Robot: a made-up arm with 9 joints. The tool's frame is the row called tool. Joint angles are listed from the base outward.
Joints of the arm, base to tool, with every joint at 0 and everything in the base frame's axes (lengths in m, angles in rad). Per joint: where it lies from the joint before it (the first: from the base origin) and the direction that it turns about. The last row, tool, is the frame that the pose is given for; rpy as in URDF.
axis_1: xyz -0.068 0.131 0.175 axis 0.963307 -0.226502 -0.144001
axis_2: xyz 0.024 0.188 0 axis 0.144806 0.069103 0.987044
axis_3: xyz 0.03 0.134 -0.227 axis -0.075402 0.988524 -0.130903
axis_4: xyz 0.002 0.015 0.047 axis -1 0 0
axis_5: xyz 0.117 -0.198 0.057 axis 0 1 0
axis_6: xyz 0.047 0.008 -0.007 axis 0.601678 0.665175 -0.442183
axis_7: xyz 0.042 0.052 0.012 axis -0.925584 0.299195 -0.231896
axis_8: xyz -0.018 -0.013 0.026 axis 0 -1 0
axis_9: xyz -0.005 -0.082 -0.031 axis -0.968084 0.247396 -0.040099
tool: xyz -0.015 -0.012 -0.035 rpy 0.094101 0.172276 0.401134
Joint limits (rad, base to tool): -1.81..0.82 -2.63..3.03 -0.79..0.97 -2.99..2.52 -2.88..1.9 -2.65..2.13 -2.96..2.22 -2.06..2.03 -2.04..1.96
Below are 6 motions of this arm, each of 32 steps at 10 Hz.
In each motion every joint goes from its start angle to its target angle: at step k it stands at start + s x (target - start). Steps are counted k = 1, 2, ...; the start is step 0. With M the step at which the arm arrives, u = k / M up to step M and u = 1 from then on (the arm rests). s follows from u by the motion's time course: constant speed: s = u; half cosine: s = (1 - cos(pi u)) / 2; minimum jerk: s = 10 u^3 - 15 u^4 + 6 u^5.
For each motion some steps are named. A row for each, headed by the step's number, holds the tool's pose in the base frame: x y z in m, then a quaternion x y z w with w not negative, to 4 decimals.
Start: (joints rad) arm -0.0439 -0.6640 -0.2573 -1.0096 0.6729 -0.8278 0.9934 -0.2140 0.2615
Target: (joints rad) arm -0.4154 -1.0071 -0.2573 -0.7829 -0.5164 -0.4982 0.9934 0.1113 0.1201
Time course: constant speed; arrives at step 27
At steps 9, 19, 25, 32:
9: 0.0271 0.1011 -0.0311 -0.3324 0.1095 -0.2794 0.8941
19: -0.0226 0.0751 -0.0113 -0.4037 -0.0547 -0.4494 0.7950
25: -0.0508 0.0660 -0.0001 -0.4502 -0.1708 -0.5176 0.7073
32: -0.0599 0.0639 0.0033 -0.4655 -0.2111 -0.5339 0.6736

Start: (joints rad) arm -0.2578 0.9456 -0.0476 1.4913 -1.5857 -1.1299 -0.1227 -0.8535 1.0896
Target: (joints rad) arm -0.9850 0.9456 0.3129 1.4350 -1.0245 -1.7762 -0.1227 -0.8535 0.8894
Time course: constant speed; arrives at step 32
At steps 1, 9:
1: -0.1730 0.5220 0.1842 -0.5596 -0.8155 -0.0372 0.1429
9: -0.1728 0.5363 0.0998 -0.5737 -0.8132 0.0710 0.0669

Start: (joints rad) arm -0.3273 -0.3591 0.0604 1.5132 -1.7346 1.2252 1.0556 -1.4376 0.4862
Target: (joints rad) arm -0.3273 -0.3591 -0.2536 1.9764 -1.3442 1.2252 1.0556 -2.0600 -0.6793
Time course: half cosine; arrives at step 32
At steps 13, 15, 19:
13: 0.0838 0.6503 0.0363 -0.3908 0.4476 -0.6429 0.4833
15: 0.0848 0.6601 0.0175 -0.3582 0.3935 -0.6801 0.5043
19: 0.0910 0.6752 -0.0207 -0.2944 0.2660 -0.7456 0.5353

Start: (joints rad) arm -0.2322 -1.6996 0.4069 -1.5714 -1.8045 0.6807 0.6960 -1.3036 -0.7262
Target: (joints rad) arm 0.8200 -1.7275 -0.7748 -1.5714 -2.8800 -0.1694 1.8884 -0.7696 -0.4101
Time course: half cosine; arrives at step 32
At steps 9, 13, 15, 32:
9: 0.0071 0.2068 -0.1853 0.4825 -0.7808 -0.3531 0.1810
13: 0.0505 0.2348 -0.1428 0.4235 -0.7789 -0.4592 0.0555
15: 0.0731 0.2442 -0.1145 -0.3973 0.7667 0.5037 0.0261
32: 0.1317 0.2306 0.0904 -0.3805 0.5786 0.4963 0.5235

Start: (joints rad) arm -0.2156 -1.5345 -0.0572 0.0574 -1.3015 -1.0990 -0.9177 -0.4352 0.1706
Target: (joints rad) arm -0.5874 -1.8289 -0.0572 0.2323 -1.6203 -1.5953 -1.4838 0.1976 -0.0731
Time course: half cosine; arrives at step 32
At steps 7, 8, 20, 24, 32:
7: -0.0796 0.1297 0.2588 -0.8781 0.0370 -0.0056 0.4770
8: -0.0765 0.1334 0.2614 -0.8844 0.0437 0.0116 0.4645
20: -0.0185 0.1868 0.2699 -0.8899 0.2272 0.2641 0.2943
24: -0.0022 0.1951 0.2627 -0.8604 0.2996 0.3174 0.2631
32: 0.0107 0.1987 0.2546 -0.8247 0.3674 0.3538 0.2442

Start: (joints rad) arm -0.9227 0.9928 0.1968 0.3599 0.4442 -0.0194 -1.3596 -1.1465 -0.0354
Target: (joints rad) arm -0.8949 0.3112 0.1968 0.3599 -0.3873 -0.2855 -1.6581 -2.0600 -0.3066
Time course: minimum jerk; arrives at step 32
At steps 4, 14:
4: -0.0290 0.1572 -0.2142 0.1045 0.9272 0.2485 0.2600
14: 0.0463 0.1552 -0.2208 0.0937 0.9169 0.3260 0.2101

